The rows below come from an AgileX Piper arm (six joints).
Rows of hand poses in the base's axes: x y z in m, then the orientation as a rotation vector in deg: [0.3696, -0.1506, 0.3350, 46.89, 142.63, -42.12]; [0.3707, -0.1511, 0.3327, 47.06, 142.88, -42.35]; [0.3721, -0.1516, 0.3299, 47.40, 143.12, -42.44]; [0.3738, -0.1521, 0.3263, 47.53, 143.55, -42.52]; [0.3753, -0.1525, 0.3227, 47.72, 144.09, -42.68]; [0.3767, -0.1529, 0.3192, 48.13, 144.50, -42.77]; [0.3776, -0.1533, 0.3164, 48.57, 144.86, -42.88]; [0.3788, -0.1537, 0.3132, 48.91, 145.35, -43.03]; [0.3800, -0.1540, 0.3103, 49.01, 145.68, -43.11]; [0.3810, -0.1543, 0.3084, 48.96, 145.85, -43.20]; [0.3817, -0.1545, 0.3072, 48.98, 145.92, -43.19]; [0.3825, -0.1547, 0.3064, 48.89, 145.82, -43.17]
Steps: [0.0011, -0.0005, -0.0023, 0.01, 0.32, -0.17]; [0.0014, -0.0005, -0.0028, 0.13, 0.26, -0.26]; [0.0017, -0.0005, -0.0036, 0.17, 0.41, -0.11]; [0.0015, -0.0004, -0.0036, 0.18, 0.54, -0.17]; [0.0014, -0.0004, -0.0035, 0.21, 0.41, -0.31]; [0.0009, -0.0004, -0.0028, 0.19, 0.38, -0.33]; [0.0012, -0.0004, -0.0032, 0.20, 0.50, -0.27]; [0.0012, -0.0003, -0.0029, 0.12, 0.32, -0.09]; [0.0010, -0.0003, -0.0019, 0.01, 0.18, 0.02]; [0.0007, -0.0002, -0.0012, 0.04, 0.06, -0.01]; [0.0008, -0.0002, -0.0008, -0.05, -0.10, 0.07]
